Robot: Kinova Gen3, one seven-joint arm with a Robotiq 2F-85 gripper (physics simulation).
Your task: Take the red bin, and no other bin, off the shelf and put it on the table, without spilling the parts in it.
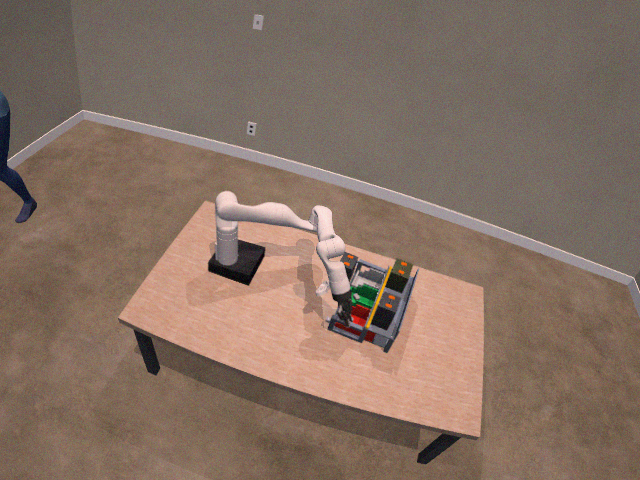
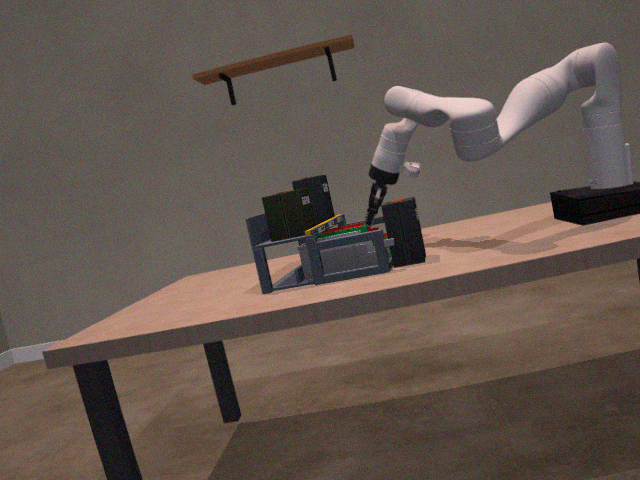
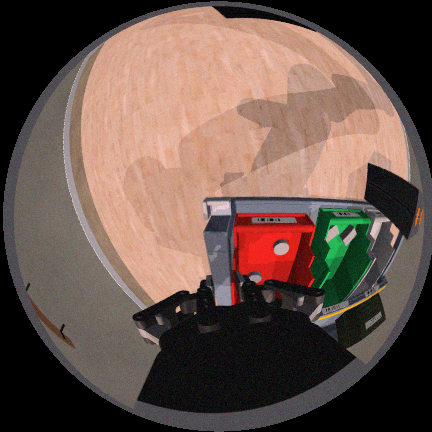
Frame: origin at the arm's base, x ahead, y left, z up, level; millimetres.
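Seen in the pictures: gripper, fingertip midpoint: (image 1: 349,324) (image 2: 368,223) (image 3: 223,280); arm's base, link origin: (image 1: 227,258) (image 2: 610,185).
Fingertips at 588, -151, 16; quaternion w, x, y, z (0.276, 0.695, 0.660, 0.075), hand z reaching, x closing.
Observation:
Pixels of each thing's middle, then the offset from my fingertips to it, as dx, dy, dz.
- red bin, body centre: (image 3: 268,277) (image 2: 356,240) (image 1: 358,321) +36, +56, -31
- green bin, body centre: (image 3: 335,266) (image 2: 352,246) (image 1: 365,300) +41, +176, -31
- grey bin, body centre: (image 2: 344,253) (image 3: 370,256) (image 1: 372,283) +52, +288, -31
- yellow bar, body centre: (image 2: 325,223) (image 1: 379,295) +91, +171, +33
- dark bin, body centre: (image 3: 397,197) (image 2: 404,231) (image 1: 345,270) -81, +295, -8
The red bin (image 1: 360,311) (image 2: 347,228) (image 3: 273,250) sits in the lower level of the grey shelf (image 1: 410,291) (image 2: 261,252) (image 3: 217,241), at its near end. Two grey round parts (image 3: 280,247) lie in the bin. My gripper (image 1: 343,318) (image 2: 369,220) (image 3: 223,280) points down at the bin's outer edge. Its fingers are shut across the bin's left wall, and the shelf's grey side wall also shows between them. A green bin (image 1: 363,294) (image 3: 342,254) stands right beside the red one.
A grey bin (image 1: 370,275) lies beyond the green one. Dark bins (image 1: 396,276) (image 2: 290,214) stand on the upper level behind a yellow bar (image 1: 377,297). Another dark bin (image 2: 404,233) (image 3: 390,197) stands beside the shelf. The arm's base (image 1: 237,262) is at the table's far left.

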